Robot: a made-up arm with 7 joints. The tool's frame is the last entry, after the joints. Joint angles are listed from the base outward.
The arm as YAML. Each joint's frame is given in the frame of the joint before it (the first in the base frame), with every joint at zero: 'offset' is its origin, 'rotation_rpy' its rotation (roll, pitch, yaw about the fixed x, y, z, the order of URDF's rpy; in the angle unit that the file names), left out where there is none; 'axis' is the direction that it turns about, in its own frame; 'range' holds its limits. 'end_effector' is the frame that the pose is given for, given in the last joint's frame.
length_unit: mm
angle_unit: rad
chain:
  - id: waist
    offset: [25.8, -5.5, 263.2]
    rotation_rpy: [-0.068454, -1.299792, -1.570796]
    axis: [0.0, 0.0, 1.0]
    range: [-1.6, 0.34]
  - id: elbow
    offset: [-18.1, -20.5, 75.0]
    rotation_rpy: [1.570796, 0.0, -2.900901]
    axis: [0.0, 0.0, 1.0]
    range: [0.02, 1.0]
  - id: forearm
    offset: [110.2, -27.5, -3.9]
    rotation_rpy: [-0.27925, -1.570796, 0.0]
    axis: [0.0, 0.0, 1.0]
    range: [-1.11, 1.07]
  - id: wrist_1
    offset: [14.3, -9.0, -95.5]
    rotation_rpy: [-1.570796, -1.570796, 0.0]
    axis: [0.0, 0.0, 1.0]
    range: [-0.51, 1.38]
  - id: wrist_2
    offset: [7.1, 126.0, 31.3]
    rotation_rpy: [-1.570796, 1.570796, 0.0]
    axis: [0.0, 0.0, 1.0]
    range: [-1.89, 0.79]
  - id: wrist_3
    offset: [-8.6, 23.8, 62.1]
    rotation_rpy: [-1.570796, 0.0, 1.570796]
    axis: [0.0, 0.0, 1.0]
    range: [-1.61, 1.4]
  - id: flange
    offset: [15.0, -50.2, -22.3]
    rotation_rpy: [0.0, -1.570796, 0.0]
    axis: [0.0, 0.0, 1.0]
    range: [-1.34, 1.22]
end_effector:
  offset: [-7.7, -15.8, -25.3]
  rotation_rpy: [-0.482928, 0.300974, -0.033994]
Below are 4 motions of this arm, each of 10 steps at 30 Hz.
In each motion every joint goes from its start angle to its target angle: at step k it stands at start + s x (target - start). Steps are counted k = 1, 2, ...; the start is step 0. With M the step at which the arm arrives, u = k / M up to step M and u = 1 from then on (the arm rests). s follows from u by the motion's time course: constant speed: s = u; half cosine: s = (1 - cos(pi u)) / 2; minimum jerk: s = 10 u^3 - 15 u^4 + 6 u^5.
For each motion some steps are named. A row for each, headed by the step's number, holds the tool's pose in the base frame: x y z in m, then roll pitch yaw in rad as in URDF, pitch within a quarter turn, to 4 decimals.
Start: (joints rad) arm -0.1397 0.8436 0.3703 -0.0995 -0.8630 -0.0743 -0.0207
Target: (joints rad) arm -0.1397 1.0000 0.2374 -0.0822 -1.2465 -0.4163 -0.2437
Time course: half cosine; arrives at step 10
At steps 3, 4, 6, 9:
3: 0.2741 0.2496 0.1583 -0.8594 0.3082 1.4618
4: 0.2756 0.2456 0.1628 -0.9023 0.3191 1.4002
6: 0.2779 0.2378 0.1728 -0.9995 0.3348 1.2726
9: 0.2792 0.2316 0.1827 -1.1012 0.3398 1.1556

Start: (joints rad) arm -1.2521 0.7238 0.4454 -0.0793 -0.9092 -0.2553 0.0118
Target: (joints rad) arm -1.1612 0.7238 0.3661 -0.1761 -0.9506 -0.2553 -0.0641
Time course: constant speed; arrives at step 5
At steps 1, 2, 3, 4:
1: 0.3005 0.1760 0.4388 -2.0911 0.1210 0.9090
2: 0.3002 0.1702 0.4349 -2.0671 0.0953 0.9003
3: 0.2997 0.1644 0.4308 -2.0431 0.0702 0.8900
4: 0.2992 0.1587 0.4265 -2.0189 0.0458 0.8783

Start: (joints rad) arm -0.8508 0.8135 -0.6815 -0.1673 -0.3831 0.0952 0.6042
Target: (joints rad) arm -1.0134 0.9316 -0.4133 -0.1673 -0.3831 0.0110 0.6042
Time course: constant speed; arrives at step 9
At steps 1, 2, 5, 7, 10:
1: 0.3561 0.0491 0.1414 -0.8767 -0.1982 1.3954
2: 0.3614 0.0538 0.1552 -0.9245 -0.1943 1.4173
5: 0.3732 0.0682 0.1980 -1.0689 -0.1765 1.4793
7: 0.3777 0.0779 0.2273 -1.1658 -0.1600 1.5168
10: 0.3795 0.0877 0.2569 -1.2630 -0.1401 1.5510

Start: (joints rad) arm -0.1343 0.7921 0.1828 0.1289 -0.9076 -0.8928 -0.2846
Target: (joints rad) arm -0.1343 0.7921 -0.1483 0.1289 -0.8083 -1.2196 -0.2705
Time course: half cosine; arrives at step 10
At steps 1, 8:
1: 0.2702 0.2573 0.1220 -1.2902 0.0849 1.3222
8: 0.2612 0.2016 0.0846 -1.3311 -0.0185 1.1259

